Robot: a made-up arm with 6 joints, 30 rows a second.
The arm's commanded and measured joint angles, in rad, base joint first. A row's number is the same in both.
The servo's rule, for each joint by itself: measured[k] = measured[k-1] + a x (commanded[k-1-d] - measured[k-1]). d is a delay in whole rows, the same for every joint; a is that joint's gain. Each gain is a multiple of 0.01, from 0.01 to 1. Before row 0 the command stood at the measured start. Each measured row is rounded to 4 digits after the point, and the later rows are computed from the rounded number. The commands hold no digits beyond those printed.
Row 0, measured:
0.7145 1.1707 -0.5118 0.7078 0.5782 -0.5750
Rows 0 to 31, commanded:
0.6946 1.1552 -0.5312 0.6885 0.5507 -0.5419
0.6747 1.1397 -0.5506 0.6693 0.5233 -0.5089
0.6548 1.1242 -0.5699 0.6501 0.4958 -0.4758
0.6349 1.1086 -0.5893 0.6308 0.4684 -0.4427
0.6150 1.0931 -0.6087 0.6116 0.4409 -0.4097
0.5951 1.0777 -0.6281 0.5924 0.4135 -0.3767
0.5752 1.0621 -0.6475 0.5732 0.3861 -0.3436
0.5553 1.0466 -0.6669 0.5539 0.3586 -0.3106
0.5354 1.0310 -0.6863 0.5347 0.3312 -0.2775
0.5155 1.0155 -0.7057 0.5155 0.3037 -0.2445
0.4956 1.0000 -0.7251 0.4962 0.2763 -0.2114
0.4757 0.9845 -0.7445 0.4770 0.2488 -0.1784
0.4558 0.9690 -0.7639 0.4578 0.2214 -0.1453
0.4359 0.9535 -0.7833 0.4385 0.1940 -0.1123
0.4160 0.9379 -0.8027 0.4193 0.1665 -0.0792
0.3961 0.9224 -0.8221 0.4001 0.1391 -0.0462
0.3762 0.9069 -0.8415 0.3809 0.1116 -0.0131
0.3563 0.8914 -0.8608 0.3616 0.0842 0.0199
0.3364 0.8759 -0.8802 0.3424 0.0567 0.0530
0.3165 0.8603 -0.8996 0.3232 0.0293 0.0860
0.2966 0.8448 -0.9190 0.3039 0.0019 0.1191
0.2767 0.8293 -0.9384 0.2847 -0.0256 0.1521
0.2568 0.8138 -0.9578 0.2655 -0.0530 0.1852
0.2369 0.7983 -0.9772 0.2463 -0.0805 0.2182
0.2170 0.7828 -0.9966 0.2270 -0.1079 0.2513
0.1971 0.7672 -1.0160 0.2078 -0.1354 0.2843
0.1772 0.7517 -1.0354 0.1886 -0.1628 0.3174
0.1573 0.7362 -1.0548 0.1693 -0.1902 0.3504
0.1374 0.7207 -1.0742 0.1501 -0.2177 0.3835
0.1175 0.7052 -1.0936 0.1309 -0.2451 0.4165
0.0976 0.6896 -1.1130 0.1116 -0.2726 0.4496
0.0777 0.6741 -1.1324 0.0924 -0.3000 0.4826
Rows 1 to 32, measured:
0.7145 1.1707 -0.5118 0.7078 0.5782 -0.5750
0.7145 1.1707 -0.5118 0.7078 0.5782 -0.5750
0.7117 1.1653 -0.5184 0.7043 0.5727 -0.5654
0.7065 1.1563 -0.5293 0.6980 0.5628 -0.5490
0.6993 1.1451 -0.5431 0.6894 0.5494 -0.5278
0.6903 1.1323 -0.5588 0.6789 0.5332 -0.5031
0.6798 1.1186 -0.5758 0.6668 0.5147 -0.4760
0.6679 1.1043 -0.5936 0.6534 0.4945 -0.4472
0.6549 1.0895 -0.6119 0.6390 0.4728 -0.4172
0.6410 1.0745 -0.6306 0.6237 0.4500 -0.3863
0.6262 1.0593 -0.6495 0.6077 0.4262 -0.3547
0.6107 1.0440 -0.6686 0.5911 0.4017 -0.3227
0.5946 1.0286 -0.6878 0.5740 0.3766 -0.2904
0.5780 1.0132 -0.7071 0.5565 0.3510 -0.2579
0.5609 0.9977 -0.7264 0.5387 0.3251 -0.2252
0.5434 0.9822 -0.7457 0.5207 0.2989 -0.1925
0.5256 0.9667 -0.7651 0.5024 0.2724 -0.1596
0.5075 0.9512 -0.7845 0.4840 0.2457 -0.1267
0.4891 0.9357 -0.8039 0.4654 0.2189 -0.0938
0.4705 0.9202 -0.8232 0.4467 0.1920 -0.0608
0.4517 0.9047 -0.8426 0.4279 0.1649 -0.0278
0.4328 0.8892 -0.8620 0.4091 0.1378 0.0052
0.4137 0.8737 -0.8814 0.3902 0.1106 0.0382
0.3945 0.8582 -0.9008 0.3712 0.0834 0.0712
0.3752 0.8427 -0.9202 0.3522 0.0561 0.1043
0.3558 0.8272 -0.9396 0.3331 0.0288 0.1373
0.3364 0.8117 -0.9590 0.3140 0.0015 0.1704
0.3169 0.7961 -0.9784 0.2949 -0.0259 0.2034
0.2973 0.7806 -0.9978 0.2758 -0.0533 0.2365
0.2777 0.7651 -1.0172 0.2566 -0.0807 0.2695
0.2581 0.7496 -1.0366 0.2374 -0.1081 0.3026
0.2384 0.7341 -1.0560 0.2182 -0.1355 0.3356
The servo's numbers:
d 2
a 0.14 0.35 0.34 0.18 0.20 0.29

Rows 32 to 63, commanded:
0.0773 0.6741 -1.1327 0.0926 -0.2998 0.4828
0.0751 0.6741 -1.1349 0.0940 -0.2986 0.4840
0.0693 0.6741 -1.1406 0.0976 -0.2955 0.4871
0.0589 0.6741 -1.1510 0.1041 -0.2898 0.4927
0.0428 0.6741 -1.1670 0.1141 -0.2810 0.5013
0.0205 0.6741 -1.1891 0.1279 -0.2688 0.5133
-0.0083 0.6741 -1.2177 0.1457 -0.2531 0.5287
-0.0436 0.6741 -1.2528 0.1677 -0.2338 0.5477
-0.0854 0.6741 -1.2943 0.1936 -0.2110 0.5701
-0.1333 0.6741 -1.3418 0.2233 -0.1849 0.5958
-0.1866 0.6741 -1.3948 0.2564 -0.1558 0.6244
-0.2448 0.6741 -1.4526 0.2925 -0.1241 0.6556
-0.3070 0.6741 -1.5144 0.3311 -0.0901 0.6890
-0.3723 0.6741 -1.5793 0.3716 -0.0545 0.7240
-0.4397 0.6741 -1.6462 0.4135 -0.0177 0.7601
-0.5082 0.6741 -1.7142 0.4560 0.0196 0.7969
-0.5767 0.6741 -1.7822 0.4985 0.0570 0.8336
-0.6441 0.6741 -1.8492 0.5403 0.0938 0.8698
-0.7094 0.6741 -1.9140 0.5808 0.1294 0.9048
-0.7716 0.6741 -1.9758 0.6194 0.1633 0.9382
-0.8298 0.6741 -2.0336 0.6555 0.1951 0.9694
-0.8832 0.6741 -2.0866 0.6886 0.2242 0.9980
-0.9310 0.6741 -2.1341 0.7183 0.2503 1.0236
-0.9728 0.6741 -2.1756 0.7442 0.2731 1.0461
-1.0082 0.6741 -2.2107 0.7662 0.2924 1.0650
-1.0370 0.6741 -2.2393 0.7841 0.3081 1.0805
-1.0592 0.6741 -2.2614 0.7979 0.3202 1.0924
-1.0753 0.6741 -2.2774 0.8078 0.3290 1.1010
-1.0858 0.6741 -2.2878 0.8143 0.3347 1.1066
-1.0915 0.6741 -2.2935 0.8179 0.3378 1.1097
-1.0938 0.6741 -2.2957 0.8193 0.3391 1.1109
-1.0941 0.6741 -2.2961 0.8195 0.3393 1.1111
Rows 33 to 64, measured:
0.2187 0.7185 -1.0754 0.1990 -0.1629 0.3687
0.1990 0.7030 -1.0948 0.1798 -0.1903 0.4017
0.1820 0.6929 -1.1077 0.1641 -0.2122 0.4252
0.1670 0.6863 -1.1169 0.1515 -0.2295 0.4423
0.1533 0.6820 -1.1250 0.1418 -0.2427 0.4553
0.1401 0.6792 -1.1338 0.1350 -0.2521 0.4661
0.1265 0.6774 -1.1451 0.1312 -0.2579 0.4763
0.1117 0.6762 -1.1601 0.1306 -0.2601 0.4870
0.0949 0.6755 -1.1797 0.1333 -0.2587 0.4991
0.0755 0.6750 -1.2046 0.1395 -0.2537 0.5132
0.0530 0.6747 -1.2351 0.1492 -0.2452 0.5297
0.0269 0.6745 -1.2714 0.1625 -0.2331 0.5489
-0.0030 0.6744 -1.3134 0.1794 -0.2176 0.5708
-0.0369 0.6743 -1.3607 0.1998 -0.1989 0.5954
-0.0747 0.6742 -1.4130 0.2234 -0.1771 0.6225
-0.1164 0.6742 -1.4695 0.2501 -0.1526 0.6519
-0.1617 0.6742 -1.5296 0.2795 -0.1256 0.6833
-0.2102 0.6742 -1.5924 0.3113 -0.0966 0.7162
-0.2615 0.6742 -1.6569 0.3450 -0.0659 0.7502
-0.3151 0.6742 -1.7223 0.3802 -0.0340 0.7849
-0.3703 0.6742 -1.7875 0.4163 -0.0013 0.8197
-0.4265 0.6742 -1.8515 0.4529 0.0316 0.8541
-0.4830 0.6742 -1.9134 0.4894 0.0643 0.8875
-0.5390 0.6742 -1.9723 0.5253 0.0963 0.9195
-0.5939 0.6742 -2.0273 0.5600 0.1271 0.9497
-0.6469 0.6742 -2.0777 0.5932 0.1563 0.9777
-0.6975 0.6742 -2.1229 0.6243 0.1835 1.0030
-0.7450 0.6742 -2.1625 0.6531 0.2084 1.0255
-0.7890 0.6742 -2.1961 0.6792 0.2308 1.0449
-0.8291 0.6742 -2.2237 0.7023 0.2504 1.0612
-0.8650 0.6742 -2.2455 0.7225 0.2673 1.0744
-0.8967 0.6742 -2.2618 0.7397 0.2814 1.0846

